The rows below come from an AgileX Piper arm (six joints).
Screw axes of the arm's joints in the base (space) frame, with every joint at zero. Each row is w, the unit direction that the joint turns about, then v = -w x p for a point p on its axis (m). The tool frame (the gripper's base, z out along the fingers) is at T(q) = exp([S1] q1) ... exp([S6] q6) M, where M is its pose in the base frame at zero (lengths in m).
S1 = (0, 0, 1, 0, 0, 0)
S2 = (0, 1, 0, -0.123, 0, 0)
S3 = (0, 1, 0, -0.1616, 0, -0.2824)
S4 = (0.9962, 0, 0.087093, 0, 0.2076, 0)
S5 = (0, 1, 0, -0.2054, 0, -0.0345)
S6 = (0.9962, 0, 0.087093, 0, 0.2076, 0)
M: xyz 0.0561 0 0.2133 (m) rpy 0 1.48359 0 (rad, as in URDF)
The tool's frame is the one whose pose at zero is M.
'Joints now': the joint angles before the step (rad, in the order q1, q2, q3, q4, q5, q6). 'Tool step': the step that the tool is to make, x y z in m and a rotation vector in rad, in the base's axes. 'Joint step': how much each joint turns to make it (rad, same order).
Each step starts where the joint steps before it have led.
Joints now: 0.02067, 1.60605, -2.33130, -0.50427, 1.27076, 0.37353
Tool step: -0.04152, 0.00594, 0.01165, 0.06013, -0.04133, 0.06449
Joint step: -0.00001, -0.12801, 0.08315, 0.08772, 0.00232, -0.00046
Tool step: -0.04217, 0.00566, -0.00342, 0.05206, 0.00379, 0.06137
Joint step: 0.00000, -0.15451, 0.15478, 0.08101, 0.00199, -0.00168
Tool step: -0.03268, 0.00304, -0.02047, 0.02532, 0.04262, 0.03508
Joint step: 0.00000, -0.15323, 0.20736, 0.04369, -0.01278, -0.00044
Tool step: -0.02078, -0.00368, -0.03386, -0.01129, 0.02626, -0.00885
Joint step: -0.03336, -0.14758, 0.25502, 0.00906, -0.08505, -0.00162
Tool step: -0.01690, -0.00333, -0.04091, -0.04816, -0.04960, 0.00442
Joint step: -0.04702, -0.16017, 0.28950, 0.00140, -0.19265, -0.01804
